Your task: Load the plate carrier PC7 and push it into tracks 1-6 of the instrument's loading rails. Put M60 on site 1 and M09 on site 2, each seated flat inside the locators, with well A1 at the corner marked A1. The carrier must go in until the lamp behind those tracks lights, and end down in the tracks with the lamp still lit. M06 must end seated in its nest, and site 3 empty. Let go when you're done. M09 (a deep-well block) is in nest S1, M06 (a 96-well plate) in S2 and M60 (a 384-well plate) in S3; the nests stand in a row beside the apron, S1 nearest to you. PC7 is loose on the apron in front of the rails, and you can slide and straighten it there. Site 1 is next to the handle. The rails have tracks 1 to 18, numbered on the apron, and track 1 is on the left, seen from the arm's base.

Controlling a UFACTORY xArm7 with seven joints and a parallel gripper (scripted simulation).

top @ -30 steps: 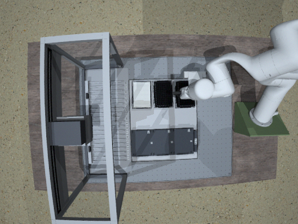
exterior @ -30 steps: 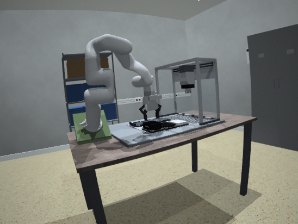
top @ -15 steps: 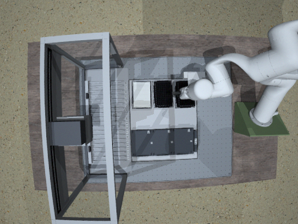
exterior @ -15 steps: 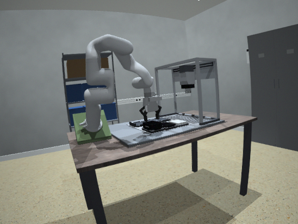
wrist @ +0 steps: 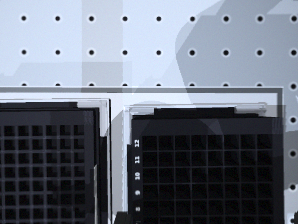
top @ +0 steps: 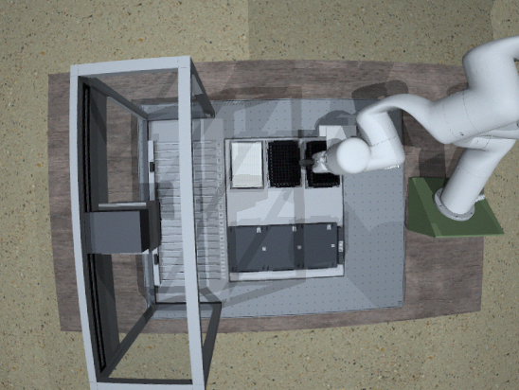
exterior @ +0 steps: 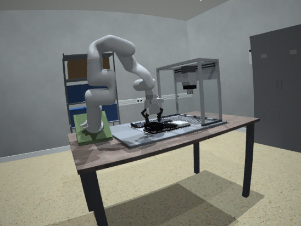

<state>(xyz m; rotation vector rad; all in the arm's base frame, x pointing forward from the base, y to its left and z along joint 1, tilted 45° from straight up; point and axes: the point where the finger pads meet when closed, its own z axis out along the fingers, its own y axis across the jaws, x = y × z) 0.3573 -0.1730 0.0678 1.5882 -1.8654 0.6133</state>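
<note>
Now: the black deep-well block M09 40 mm below my hand. Round my hand: pale 384-well plate M60: 220 mm ahead, 30 mm to the right, 50 mm below; then nest S1: 60 mm below; then nest S3: 220 mm ahead, 30 mm to the right, 60 mm below.
</note>
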